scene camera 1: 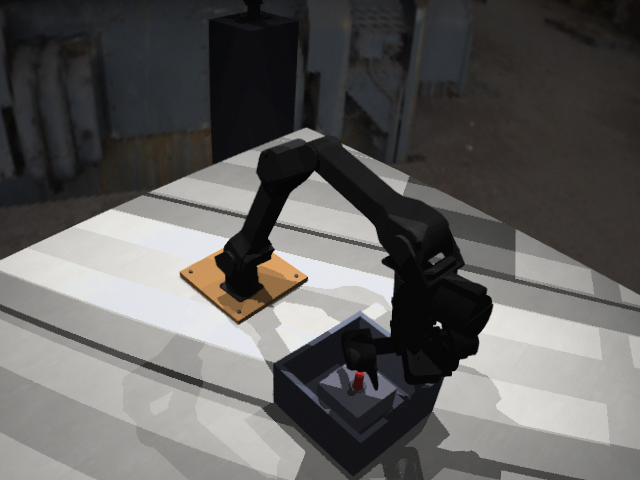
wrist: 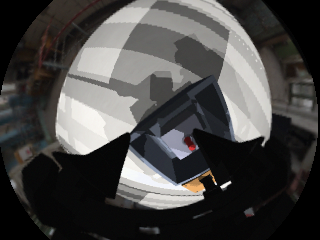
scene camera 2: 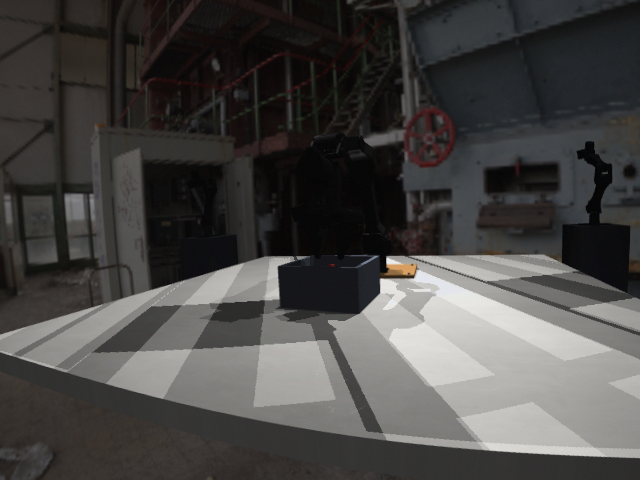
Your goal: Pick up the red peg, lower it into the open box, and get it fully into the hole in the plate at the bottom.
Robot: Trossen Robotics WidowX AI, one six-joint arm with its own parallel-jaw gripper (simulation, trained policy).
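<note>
You'd see my gripper (scene camera 1: 406,384) here, and the wrist view has my gripper (wrist: 162,133) too. There's a dark box (scene camera 1: 295,377); the wrist view shows the dark box (wrist: 204,98), and scene camera 2 shows the dark box (scene camera 2: 310,284) as well. There's a grey plate (scene camera 1: 359,408), and the wrist view also has the grey plate (wrist: 173,134). Scene camera 2 does not show the grey plate, hidden by the dark box.
</note>
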